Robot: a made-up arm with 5 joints.
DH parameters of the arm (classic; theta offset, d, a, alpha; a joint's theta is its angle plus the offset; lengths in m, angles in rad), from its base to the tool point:
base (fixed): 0 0 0 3.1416
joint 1: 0 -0.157 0.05 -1.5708
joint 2: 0 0.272 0.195 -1.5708
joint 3: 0 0 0.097 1.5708
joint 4: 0 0.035 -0.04 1.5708
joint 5: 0.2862 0 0.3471 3.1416
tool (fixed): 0.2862 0.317 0 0
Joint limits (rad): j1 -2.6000..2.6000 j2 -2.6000..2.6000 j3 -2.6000..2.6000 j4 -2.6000..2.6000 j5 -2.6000..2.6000
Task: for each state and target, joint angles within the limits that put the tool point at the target. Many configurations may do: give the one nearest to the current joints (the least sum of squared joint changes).
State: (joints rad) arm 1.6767 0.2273 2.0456 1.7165 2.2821
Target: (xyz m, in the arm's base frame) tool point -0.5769 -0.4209 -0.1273
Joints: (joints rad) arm 1.8016 -0.0185 1.7446 1.4923 2.1353
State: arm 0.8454 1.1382 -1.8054 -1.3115 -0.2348
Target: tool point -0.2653 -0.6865 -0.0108
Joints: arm 0.7315 0.8205 -1.8110 -1.4612 -0.1858
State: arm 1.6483 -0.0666 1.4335 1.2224 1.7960
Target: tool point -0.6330 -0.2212 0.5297
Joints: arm 2.1994 0.3960 1.7689 0.8937 1.3471
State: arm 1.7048 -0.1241 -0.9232 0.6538 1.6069
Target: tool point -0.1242 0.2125 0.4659
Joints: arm 2.2804 -0.1744 -1.3380 0.1810 1.6619
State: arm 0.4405 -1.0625 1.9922 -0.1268 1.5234
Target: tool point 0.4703 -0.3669 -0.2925
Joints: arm 0.1172 -1.2714 1.6561 0.0646 1.5938
